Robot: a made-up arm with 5 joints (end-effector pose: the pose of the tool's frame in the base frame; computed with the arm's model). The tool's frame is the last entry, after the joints.
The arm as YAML. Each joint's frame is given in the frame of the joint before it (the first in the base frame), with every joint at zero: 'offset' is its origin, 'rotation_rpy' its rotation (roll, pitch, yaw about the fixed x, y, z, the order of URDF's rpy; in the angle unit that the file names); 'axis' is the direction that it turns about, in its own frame. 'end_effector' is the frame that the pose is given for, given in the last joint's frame.
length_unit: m
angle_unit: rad
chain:
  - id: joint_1
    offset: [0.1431, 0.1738, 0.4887]
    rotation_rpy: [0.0, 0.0, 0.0]
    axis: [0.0, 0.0, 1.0]
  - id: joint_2
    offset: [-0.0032, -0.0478, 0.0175]
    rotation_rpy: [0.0, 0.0, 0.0]
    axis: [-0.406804, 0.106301, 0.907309]
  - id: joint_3
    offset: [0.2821, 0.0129, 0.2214]
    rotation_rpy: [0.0, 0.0, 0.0]
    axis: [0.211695, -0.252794, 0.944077]
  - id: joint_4
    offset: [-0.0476, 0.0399, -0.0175]
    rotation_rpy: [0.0, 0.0, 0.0]
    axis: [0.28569, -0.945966, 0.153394]
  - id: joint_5
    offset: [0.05, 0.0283, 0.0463]
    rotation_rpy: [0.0, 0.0, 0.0]
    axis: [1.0, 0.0, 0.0]
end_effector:
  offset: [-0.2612, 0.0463, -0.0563]
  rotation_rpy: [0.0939, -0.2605, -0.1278]
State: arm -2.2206 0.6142 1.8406 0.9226 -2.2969
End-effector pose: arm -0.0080 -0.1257 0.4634 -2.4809 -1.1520 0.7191
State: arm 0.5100 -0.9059 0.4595 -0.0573 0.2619
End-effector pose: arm 0.1554 0.0842 0.6945 0.8167 -0.2859 -0.2139
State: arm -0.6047 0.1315 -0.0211 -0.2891 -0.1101
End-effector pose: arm 0.2146 0.2509 0.7393 -0.1926 0.0038 -0.6316
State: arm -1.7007 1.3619 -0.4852 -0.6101 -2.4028
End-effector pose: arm 0.4493 0.2910 0.7339 2.9321 0.9012 -1.4930
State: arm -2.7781 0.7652 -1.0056 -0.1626 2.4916
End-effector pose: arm 0.2761 -0.2070 0.7308 1.8793 0.3022 2.8759
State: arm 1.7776 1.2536 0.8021 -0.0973 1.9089
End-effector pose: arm 0.0752 0.2066 0.7724 1.9478 0.5538 -2.8245
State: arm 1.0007 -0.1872 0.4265 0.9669 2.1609
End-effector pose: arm 0.2249 0.1315 0.5853 2.7931 -0.7864 1.0269
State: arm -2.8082 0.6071 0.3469 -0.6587 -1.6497
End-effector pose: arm 0.1019 0.1199 0.8097 -1.7532 0.6516 -1.8342
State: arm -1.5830 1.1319 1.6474 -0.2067 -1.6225
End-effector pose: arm 0.2632 -0.1415 0.6068 -1.3386 -0.1209 1.2151
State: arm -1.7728 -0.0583 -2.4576 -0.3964 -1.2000
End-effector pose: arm 0.1033 -0.3337 0.6937 -1.8225 0.0514 2.1099
